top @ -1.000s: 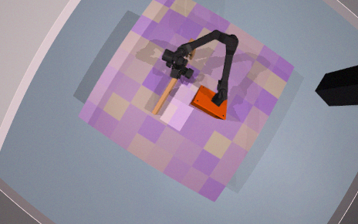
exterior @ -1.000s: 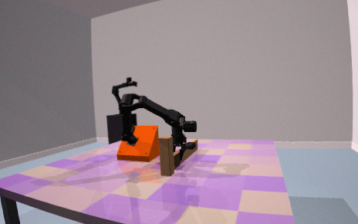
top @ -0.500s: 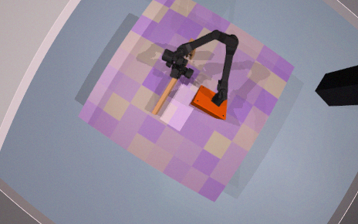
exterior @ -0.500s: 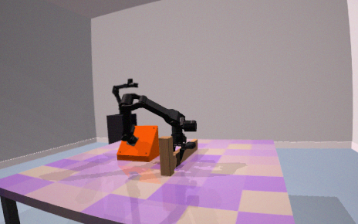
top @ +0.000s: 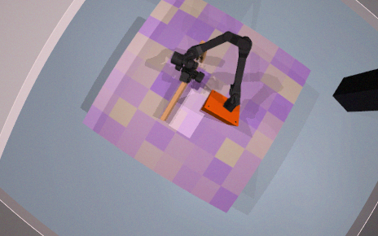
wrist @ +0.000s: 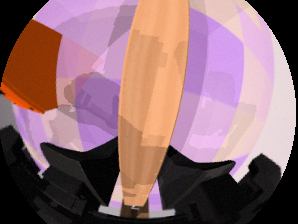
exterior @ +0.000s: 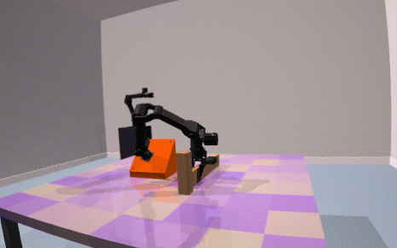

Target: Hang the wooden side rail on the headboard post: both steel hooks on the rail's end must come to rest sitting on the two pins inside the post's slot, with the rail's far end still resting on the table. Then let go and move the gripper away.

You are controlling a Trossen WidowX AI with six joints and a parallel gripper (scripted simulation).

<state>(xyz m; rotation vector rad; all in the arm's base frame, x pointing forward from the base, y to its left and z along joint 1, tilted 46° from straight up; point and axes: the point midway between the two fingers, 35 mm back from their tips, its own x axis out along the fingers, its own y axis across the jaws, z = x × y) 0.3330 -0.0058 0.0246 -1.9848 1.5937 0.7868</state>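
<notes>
My gripper tip is 3 cm short of the wooden headboard post, 15 cm to the left of it and 6 cm below it.
</notes>
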